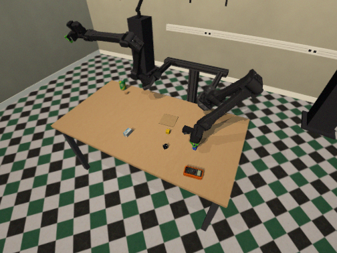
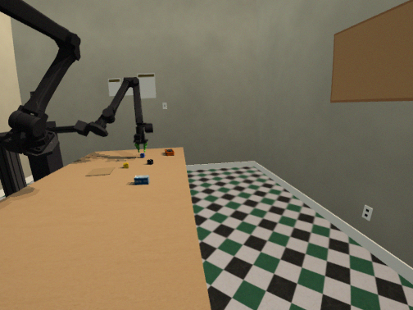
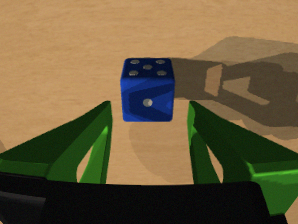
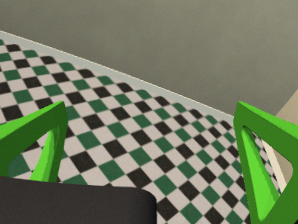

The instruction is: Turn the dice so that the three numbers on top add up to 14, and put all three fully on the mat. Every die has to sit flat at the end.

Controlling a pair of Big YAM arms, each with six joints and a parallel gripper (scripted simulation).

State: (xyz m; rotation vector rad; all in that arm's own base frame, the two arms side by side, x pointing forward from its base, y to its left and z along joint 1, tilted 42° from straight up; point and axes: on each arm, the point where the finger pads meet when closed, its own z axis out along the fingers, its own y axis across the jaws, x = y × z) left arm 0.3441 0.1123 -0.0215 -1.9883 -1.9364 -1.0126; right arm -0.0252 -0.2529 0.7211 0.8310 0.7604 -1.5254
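Now: the blue die 30 mm below my left hand. Round my left hand: black die: 110 mm ahead, 200 mm to the right, 30 mm below; then tan mat: 180 mm behind, 340 mm to the right, 50 mm below; then yellow die: 40 mm behind, 270 mm to the right, 30 mm below.
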